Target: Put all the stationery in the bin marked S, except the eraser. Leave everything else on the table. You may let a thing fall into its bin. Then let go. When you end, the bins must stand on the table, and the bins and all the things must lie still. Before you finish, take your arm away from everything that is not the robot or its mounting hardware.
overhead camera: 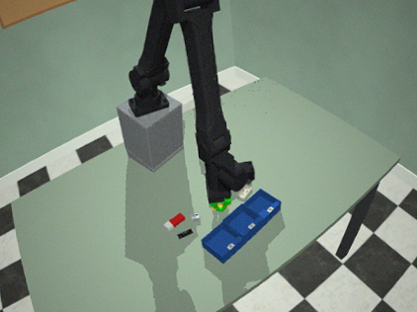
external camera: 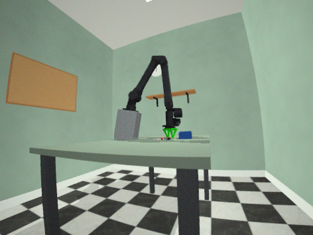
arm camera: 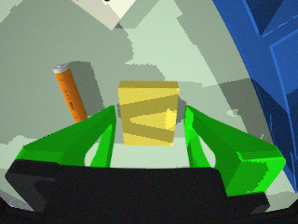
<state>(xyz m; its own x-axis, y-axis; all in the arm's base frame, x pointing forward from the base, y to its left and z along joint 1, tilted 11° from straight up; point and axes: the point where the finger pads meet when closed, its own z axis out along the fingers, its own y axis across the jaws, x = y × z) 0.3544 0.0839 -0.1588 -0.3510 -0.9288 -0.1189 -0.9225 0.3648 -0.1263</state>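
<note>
The yellow pad lies 1 cm below my hand. Round my hand: orange pen-like item 4 cm behind, 4 cm to the left; blue bin row 12 cm ahead, 2 cm to the left, 1 cm above; white domino 9 cm to the left.
</note>
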